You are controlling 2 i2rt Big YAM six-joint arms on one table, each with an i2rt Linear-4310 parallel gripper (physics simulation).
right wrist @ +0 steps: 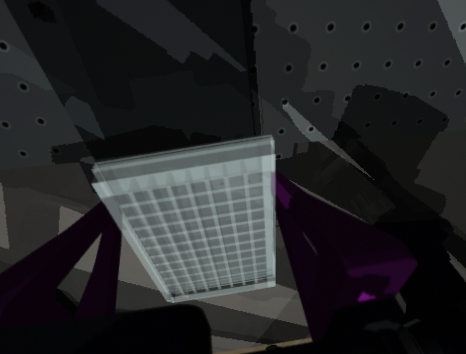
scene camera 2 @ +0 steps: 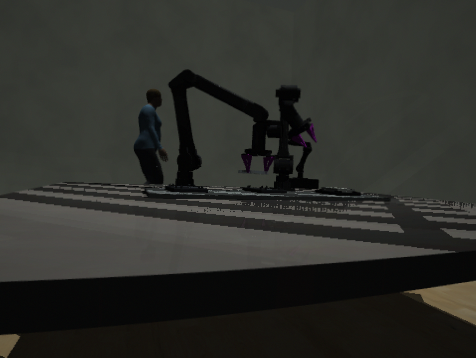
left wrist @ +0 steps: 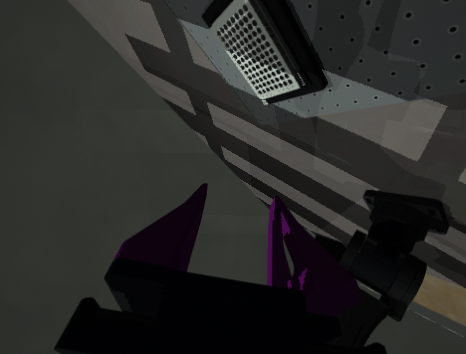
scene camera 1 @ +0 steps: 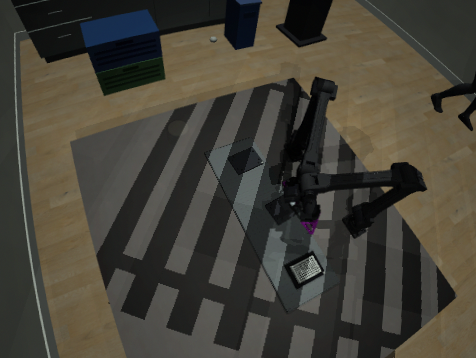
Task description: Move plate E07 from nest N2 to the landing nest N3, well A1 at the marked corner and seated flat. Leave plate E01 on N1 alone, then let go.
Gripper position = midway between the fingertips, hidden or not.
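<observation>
A perforated rack (left wrist: pixel 253 42) is part of the scene, though in the right wrist view the rack is out of frame. The robot's left gripper (left wrist: pixel 239 196) is visible, and so is its right gripper (right wrist: pixel 194 192).
</observation>
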